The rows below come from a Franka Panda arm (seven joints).
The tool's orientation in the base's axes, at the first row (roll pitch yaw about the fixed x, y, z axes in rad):
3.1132 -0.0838 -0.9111
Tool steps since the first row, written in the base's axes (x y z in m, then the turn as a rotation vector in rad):
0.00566 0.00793 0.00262 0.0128 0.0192 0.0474
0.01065 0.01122 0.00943 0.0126 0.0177 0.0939
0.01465 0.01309 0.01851 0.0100 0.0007 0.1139
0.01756 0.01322 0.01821 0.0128 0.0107 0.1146
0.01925 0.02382 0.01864 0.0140 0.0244 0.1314
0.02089 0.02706 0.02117 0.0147 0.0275 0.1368
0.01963 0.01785 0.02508 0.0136 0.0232 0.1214
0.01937 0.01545 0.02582 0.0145 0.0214 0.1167
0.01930 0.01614 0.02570 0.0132 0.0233 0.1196
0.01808 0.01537 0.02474 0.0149 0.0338 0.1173
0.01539 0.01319 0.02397 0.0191 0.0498 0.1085
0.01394 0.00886 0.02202 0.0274 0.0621 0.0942
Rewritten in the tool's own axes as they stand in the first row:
-0.00257 -0.00925 -0.00311 -0.0033 -0.0205 -0.0484
-0.00154 -0.01501 -0.01002 0.0016 -0.0181 -0.0946
0.00019 -0.01906 -0.01911 0.0151 -0.0051 -0.1132
0.00184 -0.02145 -0.01874 0.0090 -0.0134 -0.1147
-0.00544 -0.02925 -0.02000 0.0003 -0.0223 -0.1325
-0.00678 -0.03246 -0.02274 -0.0012 -0.0246 -0.1381
0.00003 -0.02573 -0.02591 0.0002 -0.0215 -0.1225
0.00183 -0.02403 -0.02645 0.0018 -0.0212 -0.1176
0.00123 -0.02440 -0.02639 -0.0003 -0.0213 -0.1207
0.00101 -0.02299 -0.02541 -0.0077 -0.0291 -0.1192
0.00102 -0.01956 -0.02453 -0.0185 -0.0425 -0.1117
0.00338 -0.01582 -0.02227 -0.0243 -0.0569 -0.0982

